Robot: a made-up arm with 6 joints.
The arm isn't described. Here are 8 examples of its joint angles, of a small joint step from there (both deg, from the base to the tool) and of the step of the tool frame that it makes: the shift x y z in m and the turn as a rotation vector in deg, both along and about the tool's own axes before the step.
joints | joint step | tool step
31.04 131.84 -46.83 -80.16 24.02 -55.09 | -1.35 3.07 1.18 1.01 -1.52 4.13 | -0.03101 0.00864 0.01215 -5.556 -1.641 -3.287
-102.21 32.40 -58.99 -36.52 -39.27 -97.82 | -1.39 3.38 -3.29 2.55 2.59 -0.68 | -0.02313 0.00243 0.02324 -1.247 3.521 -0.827
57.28 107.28 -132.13 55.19 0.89 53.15 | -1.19 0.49 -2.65 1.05 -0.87 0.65 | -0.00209 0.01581 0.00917 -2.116 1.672 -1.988
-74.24 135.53 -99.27 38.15 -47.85 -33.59 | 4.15 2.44 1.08 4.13 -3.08 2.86 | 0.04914 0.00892 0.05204 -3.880 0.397 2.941
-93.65 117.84 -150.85 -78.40 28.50 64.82 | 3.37 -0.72 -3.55 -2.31 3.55 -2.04 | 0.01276 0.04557 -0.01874 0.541 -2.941 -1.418
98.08 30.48 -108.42 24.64 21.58 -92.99 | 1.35 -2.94 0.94 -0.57 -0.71 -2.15 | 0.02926 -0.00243 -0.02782 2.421 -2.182 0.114
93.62 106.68 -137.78 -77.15 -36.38 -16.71 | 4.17 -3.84 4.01 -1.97 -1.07 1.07 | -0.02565 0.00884 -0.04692 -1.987 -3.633 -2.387
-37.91 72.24 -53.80 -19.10 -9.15 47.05 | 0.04 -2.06 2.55 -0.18 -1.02 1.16 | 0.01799 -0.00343 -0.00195 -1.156 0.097 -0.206
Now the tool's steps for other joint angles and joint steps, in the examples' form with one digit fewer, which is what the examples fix.
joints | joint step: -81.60 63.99 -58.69 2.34 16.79 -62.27 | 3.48 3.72 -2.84 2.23 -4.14 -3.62
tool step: -0.0342 0.0124 -0.0092 2.11 -3.21 -3.89
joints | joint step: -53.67 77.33 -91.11 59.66 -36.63 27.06 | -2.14 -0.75 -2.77 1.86 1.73 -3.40
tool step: -0.0087 0.0286 0.0129 0.53 0.89 -2.17
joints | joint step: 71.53 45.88 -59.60 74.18 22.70 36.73 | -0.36 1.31 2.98 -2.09 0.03 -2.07
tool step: -0.0243 -0.0049 -0.0235 3.59 -4.05 0.14
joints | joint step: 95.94 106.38 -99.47 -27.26 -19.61 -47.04 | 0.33 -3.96 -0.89 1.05 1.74 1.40
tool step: 0.0095 -0.0100 -0.0608 -0.56 -3.24 2.10
